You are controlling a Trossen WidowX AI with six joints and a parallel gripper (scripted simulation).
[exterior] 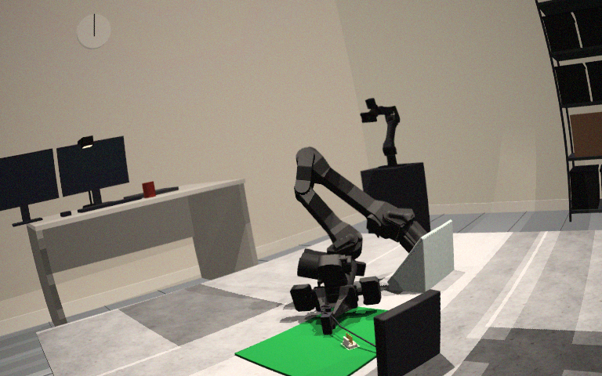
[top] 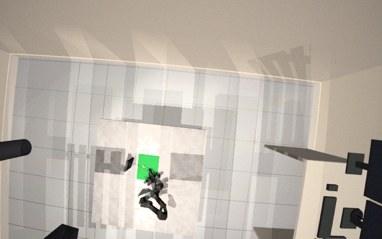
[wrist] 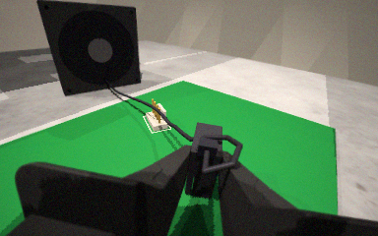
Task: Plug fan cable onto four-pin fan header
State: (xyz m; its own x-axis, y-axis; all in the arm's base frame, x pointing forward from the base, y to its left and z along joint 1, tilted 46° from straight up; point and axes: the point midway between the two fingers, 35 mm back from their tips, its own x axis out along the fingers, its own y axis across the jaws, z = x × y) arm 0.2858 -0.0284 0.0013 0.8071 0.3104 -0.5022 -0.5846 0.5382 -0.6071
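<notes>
My gripper tip is now 2 cm short of the green board, 4 cm to the right of it and 5 cm above it. From my gripper tip the other things lie so: four-pin fan header (3 cm ahead, 9 cm to the left, 4 cm below); then fan (4 cm ahead, 23 cm to the left, 2 cm above); then fan plug (1 cm ahead, 1 cm below).
</notes>
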